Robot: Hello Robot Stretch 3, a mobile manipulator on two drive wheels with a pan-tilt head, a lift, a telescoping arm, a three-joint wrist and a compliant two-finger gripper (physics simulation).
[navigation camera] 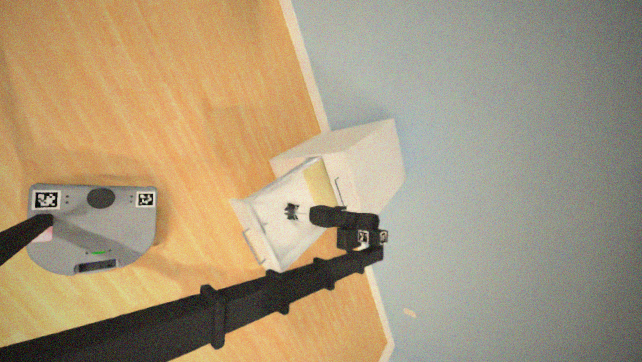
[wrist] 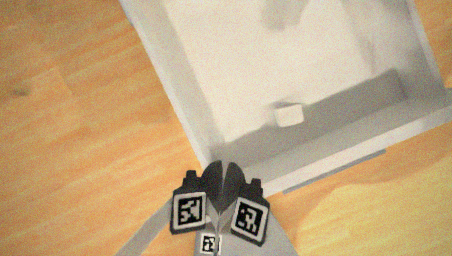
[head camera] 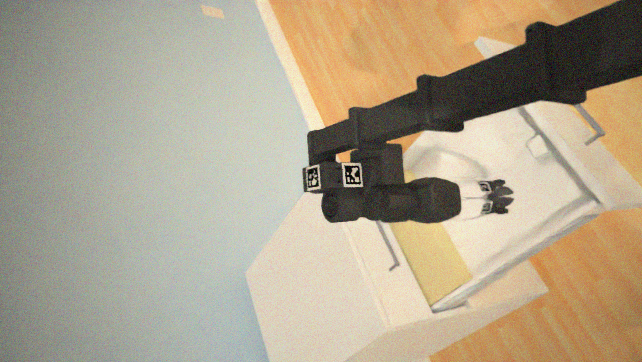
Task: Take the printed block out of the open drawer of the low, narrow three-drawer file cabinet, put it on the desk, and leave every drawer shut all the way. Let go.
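Observation:
The low cabinet (head camera: 310,265) (navigation camera: 372,150) stands against the wall. A drawer (head camera: 565,155) (wrist: 350,153) is pulled far out, below a shut drawer front with a grey handle (head camera: 390,245). A small whitish block (wrist: 289,115) (head camera: 539,146) lies on the drawer floor near its front panel. My gripper (head camera: 511,194) (navigation camera: 290,211) (wrist: 223,179) shows over the open drawer in the head and navigation views, its fingertips together and holding nothing. In the wrist view the block is ahead and right of the fingertips. The lowest drawer is hidden. The desk does not show.
A yellow band (head camera: 430,260) (navigation camera: 320,184) crosses the rear of the open drawer. The drawer's handle (head camera: 592,125) (navigation camera: 254,246) sticks out in front. My base (navigation camera: 100,225) stands on the wood floor before the cabinet. My arm (head camera: 480,85) (navigation camera: 150,320) reaches past the drawer to the wall side.

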